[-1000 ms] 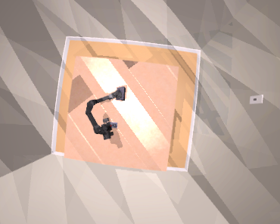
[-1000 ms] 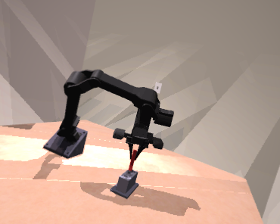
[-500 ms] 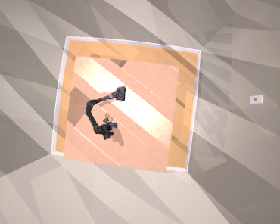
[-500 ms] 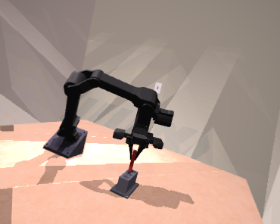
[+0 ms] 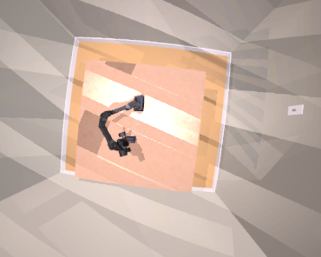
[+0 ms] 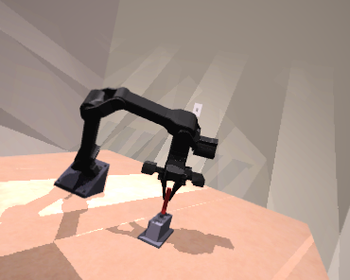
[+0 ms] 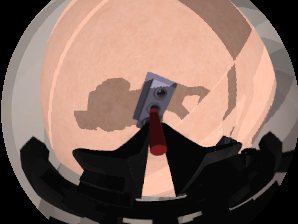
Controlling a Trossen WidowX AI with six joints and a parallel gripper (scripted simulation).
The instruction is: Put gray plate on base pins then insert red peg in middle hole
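The red peg lies right at my gripper tip. The rest, counted from my gripper tip: gray plate: 7 cm below; then dark base: 10 cm below.
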